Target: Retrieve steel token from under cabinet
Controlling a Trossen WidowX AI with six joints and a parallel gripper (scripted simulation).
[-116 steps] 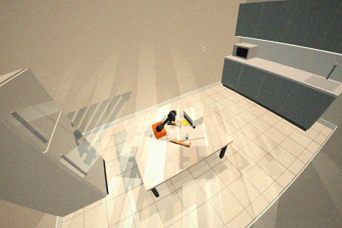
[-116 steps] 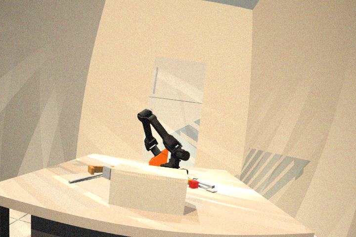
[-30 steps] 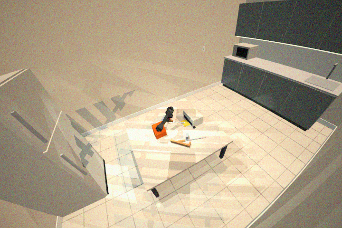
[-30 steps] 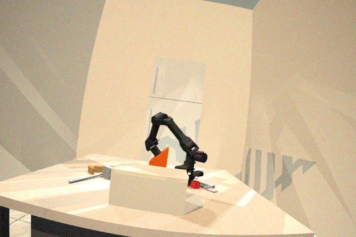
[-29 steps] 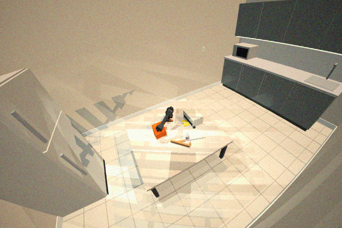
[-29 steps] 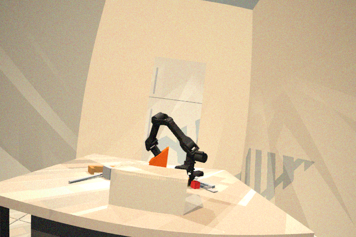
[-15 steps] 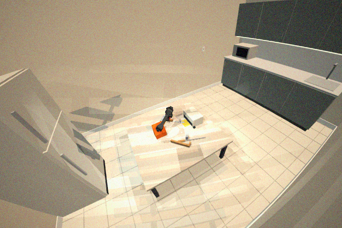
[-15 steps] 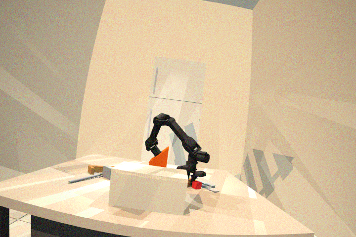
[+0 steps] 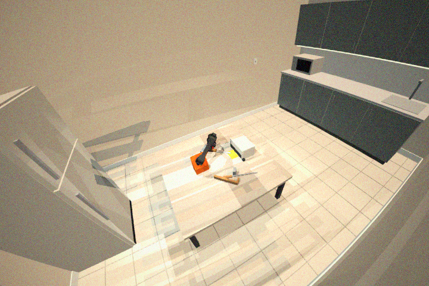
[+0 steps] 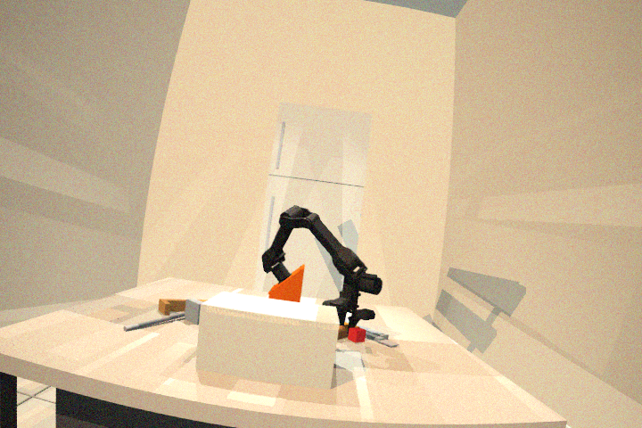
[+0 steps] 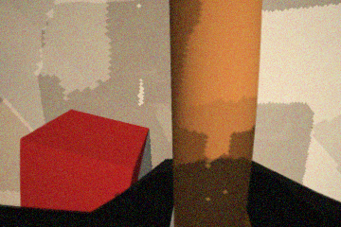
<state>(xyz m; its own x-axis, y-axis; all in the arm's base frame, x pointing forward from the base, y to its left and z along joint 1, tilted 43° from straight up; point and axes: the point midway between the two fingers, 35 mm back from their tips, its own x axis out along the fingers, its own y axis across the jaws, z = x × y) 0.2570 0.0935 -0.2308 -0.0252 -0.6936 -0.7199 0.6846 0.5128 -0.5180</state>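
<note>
My gripper tip is now 4 cm to the right of the red cube, 4 cm short of it and 1 cm below it. Round my gripper tip: yellow-orange block (10 cm behind, 3 cm to the right, 1 cm above); then grey bar (9 cm to the left, 6 cm behind); then small grey block (49 cm to the right, 6 cm ahead, 3 cm above).
</note>
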